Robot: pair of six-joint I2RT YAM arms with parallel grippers.
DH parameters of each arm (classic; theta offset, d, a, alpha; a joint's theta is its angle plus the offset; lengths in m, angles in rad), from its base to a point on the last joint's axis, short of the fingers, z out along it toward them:
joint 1: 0 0.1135 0.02 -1.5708
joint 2: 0 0 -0.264 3.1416
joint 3: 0.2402 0 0.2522 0
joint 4: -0.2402 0 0.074 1.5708
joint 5: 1.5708 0 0 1.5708
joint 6: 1.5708 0.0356 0 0
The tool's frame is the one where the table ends.
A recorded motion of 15 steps. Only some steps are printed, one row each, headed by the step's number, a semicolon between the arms.
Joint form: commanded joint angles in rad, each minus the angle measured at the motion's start. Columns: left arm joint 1, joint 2, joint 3, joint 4, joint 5, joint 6; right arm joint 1, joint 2, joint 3, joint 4, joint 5, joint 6.
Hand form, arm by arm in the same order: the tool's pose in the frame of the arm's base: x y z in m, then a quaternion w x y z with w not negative. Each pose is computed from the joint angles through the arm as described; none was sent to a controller.
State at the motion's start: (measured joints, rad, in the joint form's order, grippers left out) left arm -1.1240 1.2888 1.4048 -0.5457 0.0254 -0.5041; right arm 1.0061 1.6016 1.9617 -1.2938 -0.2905 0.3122
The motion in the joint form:
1: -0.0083 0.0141 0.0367 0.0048 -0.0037 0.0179; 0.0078 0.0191 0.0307 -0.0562 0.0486 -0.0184
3: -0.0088 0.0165 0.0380 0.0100 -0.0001 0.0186; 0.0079 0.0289 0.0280 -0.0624 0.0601 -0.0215
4: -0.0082 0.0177 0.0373 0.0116 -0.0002 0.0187; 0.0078 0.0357 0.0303 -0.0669 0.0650 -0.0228
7: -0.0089 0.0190 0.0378 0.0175 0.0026 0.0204; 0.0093 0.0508 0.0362 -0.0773 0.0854 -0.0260
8: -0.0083 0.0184 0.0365 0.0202 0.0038 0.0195; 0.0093 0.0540 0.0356 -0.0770 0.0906 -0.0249
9: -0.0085 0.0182 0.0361 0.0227 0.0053 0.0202; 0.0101 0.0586 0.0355 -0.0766 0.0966 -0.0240
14: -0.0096 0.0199 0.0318 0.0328 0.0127 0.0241; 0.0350 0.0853 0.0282 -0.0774 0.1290 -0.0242
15: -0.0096 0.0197 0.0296 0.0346 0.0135 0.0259; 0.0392 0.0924 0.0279 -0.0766 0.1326 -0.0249
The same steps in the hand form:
1: 0.1204 -0.2586 0.4184 0.37403 0.27047 0.78903 -0.40544; 0.1515 0.2594 0.4320 0.15984 -0.36747 0.87616 0.26787
3: 0.1206 -0.2595 0.4188 0.37417 0.27154 0.78745 -0.40765; 0.1532 0.2615 0.4281 0.15646 -0.36752 0.87963 0.25825
4: 0.1209 -0.2599 0.4184 0.37426 0.27134 0.78761 -0.40740; 0.1542 0.2628 0.4264 0.15462 -0.36749 0.88125 0.25384
7: 0.1209 -0.2606 0.4188 0.37509 0.27259 0.78567 -0.40954; 0.1563 0.2656 0.4230 0.15335 -0.36735 0.88522 0.24069
8: 0.1210 -0.2605 0.4188 0.37524 0.27215 0.78523 -0.41053; 0.1570 0.2664 0.4219 0.15342 -0.36631 0.88640 0.23785
9: 0.1209 -0.2606 0.4190 0.37556 0.27270 0.78436 -0.41154; 0.1578 0.2677 0.4205 0.15336 -0.36564 0.88757 0.23454
14: 0.1209 -0.2619 0.4181 0.37508 0.27626 0.78187 -0.41433; 0.1563 0.2782 0.4104 0.14693 -0.37365 0.89042 0.21435
15: 0.1209 -0.2620 0.4176 0.37516 0.27719 0.78160 -0.41416; 0.1563 0.2807 0.4083 0.14511 -0.37553 0.89065 0.21134

